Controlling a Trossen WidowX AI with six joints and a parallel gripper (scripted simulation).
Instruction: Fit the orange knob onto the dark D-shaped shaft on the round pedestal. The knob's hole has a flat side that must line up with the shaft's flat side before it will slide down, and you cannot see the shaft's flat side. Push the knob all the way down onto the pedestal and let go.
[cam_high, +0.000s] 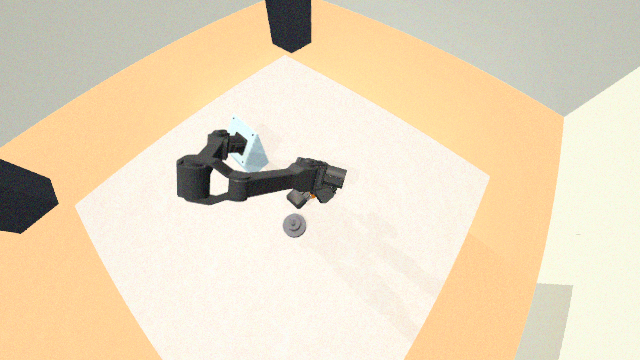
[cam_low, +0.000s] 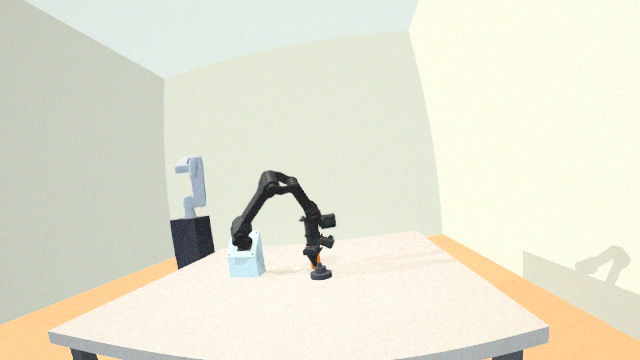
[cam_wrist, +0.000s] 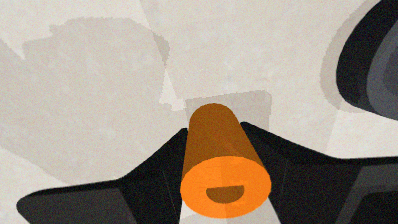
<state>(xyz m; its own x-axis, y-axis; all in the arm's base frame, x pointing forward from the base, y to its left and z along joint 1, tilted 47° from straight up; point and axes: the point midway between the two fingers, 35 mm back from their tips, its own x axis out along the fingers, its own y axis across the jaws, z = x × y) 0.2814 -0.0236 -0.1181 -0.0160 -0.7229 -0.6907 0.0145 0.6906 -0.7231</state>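
Right now the pedestal with shaft is 4 cm ahead of my gripper tip, 13 cm to the right of it and 2 cm above it. From my gripper tip the other things lie so: orange knob 2 cm above.
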